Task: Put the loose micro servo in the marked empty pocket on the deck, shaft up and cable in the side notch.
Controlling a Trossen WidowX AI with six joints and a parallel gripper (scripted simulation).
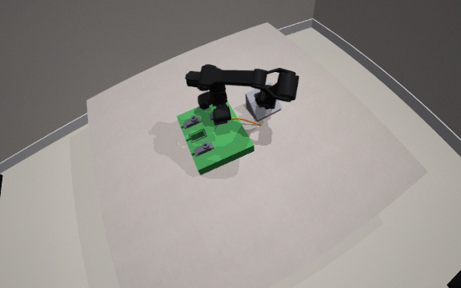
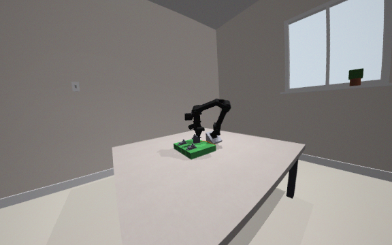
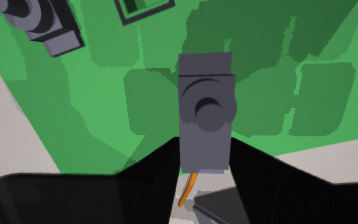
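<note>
The green deck is 70 mm below my gripper tip, 20 mm ahead of it and 10 mm to the left of it.
</note>
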